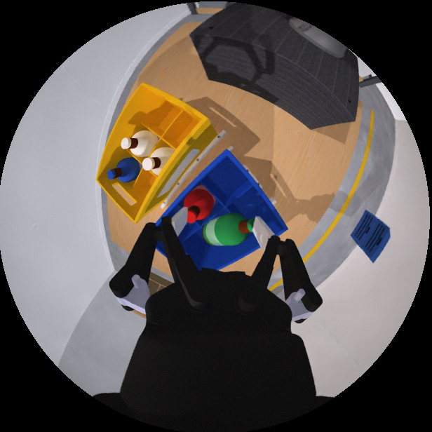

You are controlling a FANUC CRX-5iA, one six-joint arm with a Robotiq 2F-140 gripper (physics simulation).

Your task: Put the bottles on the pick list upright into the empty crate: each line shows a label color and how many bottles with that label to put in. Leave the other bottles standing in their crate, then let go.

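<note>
My gripper (220,218) is open above the blue crate (220,172). A green bottle (227,230) with a pale label leans strongly in that crate between the open fingers, its brown neck and green cap close to the right fingertip. A red bottle (201,201) stands in the same crate, near the left fingertip; its label is hidden. The yellow crate (206,137) at the upper left holds a white bottle (145,143), a second white bottle (165,161) and a blue bottle (129,170), all upright. A blue panel (371,236) at the right carries dark lines, too small to read.
A large dark grey ribbed block (280,85) stands at the top of the wooden table (315,150). Thin pale rails lie between the crates and along the blue crate's far side. A yellow line (352,195) runs along the grey border at the right.
</note>
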